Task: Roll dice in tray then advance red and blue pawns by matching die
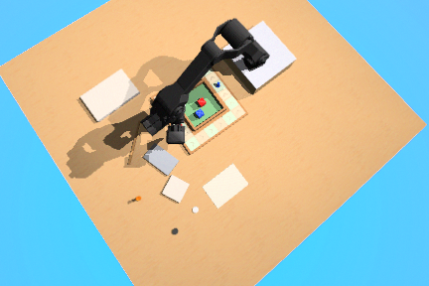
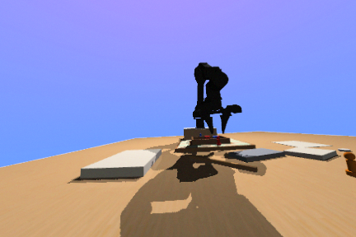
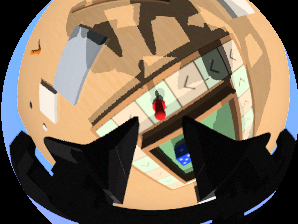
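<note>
Right now the red pawn is 3 cm below my gripper tip. Round my gripper tip: thin stick 19 cm ahead, 5 cm below, 2 cm to the right; green tray 11 cm behind, 5 cm below, 4 cm to the right; grey slab 12 cm ahead, 9 cm to the left, 5 cm below.
</note>
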